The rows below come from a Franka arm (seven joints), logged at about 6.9 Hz.
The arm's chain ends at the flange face. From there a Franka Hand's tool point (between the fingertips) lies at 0.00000 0.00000 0.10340 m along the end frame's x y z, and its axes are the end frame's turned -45 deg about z.
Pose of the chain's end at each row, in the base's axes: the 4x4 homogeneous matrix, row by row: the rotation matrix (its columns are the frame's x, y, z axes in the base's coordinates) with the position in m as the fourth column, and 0 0 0 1 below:
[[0.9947, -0.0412, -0.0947, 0.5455], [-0.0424, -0.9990, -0.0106, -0.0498], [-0.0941, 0.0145, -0.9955, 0.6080], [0, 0, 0, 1]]
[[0.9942, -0.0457, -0.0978, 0.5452], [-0.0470, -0.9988, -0.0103, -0.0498], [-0.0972, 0.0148, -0.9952, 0.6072], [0, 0, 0, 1]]
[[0.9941, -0.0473, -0.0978, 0.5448], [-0.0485, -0.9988, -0.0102, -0.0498], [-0.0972, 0.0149, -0.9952, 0.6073], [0, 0, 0, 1]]
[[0.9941, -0.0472, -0.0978, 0.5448], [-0.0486, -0.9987, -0.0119, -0.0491], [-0.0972, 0.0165, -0.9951, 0.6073], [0, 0, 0, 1]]
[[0.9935, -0.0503, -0.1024, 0.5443], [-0.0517, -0.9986, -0.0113, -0.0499], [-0.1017, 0.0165, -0.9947, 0.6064], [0, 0, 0, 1]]
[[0.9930, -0.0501, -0.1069, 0.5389], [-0.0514, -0.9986, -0.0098, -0.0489], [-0.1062, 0.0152, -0.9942, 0.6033], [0, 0, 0, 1]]
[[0.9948, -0.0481, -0.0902, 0.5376], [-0.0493, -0.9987, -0.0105, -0.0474], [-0.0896, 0.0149, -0.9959, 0.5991], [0, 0, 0, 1]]
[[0.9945, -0.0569, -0.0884, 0.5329], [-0.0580, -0.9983, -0.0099, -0.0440], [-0.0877, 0.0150, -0.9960, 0.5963], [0, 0, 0, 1]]
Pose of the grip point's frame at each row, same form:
[[0.7325, 0.6742, -0.0947, 0.5357], [0.6764, -0.7364, -0.0106, -0.0509], [-0.0768, -0.0563, -0.9955, 0.5051], [0, 0, 0, 1]]
[[0.7353, 0.6707, -0.0978, 0.5351], [0.6730, -0.7395, -0.0103, -0.0509], [-0.0792, -0.0583, -0.9952, 0.5043], [0, 0, 0, 1]]
[[0.7364, 0.6695, -0.0978, 0.5347], [0.6720, -0.7406, -0.0102, -0.0509], [-0.0793, -0.0582, -0.9952, 0.5044], [0, 0, 0, 1]]
[[0.7363, 0.6696, -0.0978, 0.5347], [0.6718, -0.7406, -0.0119, -0.0503], [-0.0804, -0.0571, -0.9951, 0.5044], [0, 0, 0, 1]]
[[0.7381, 0.6669, -0.1024, 0.5337], [0.6696, -0.7427, -0.0113, -0.0511], [-0.0836, -0.0602, -0.9947, 0.5035], [0, 0, 0, 1]]
[[0.7376, 0.6667, -0.1069, 0.5278], [0.6698, -0.7425, -0.0098, -0.0499], [-0.0858, -0.0643, -0.9942, 0.5005], [0, 0, 0, 1]]
[[0.7374, 0.6694, -0.0902, 0.5283], [0.6713, -0.7410, -0.0105, -0.0485], [-0.0739, -0.0528, -0.9959, 0.4961], [0, 0, 0, 1]]
[[0.7435, 0.6630, -0.0884, 0.5238], [0.6649, -0.7469, -0.0099, -0.0450], [-0.0726, -0.0514, -0.9960, 0.4933], [0, 0, 0, 1]]

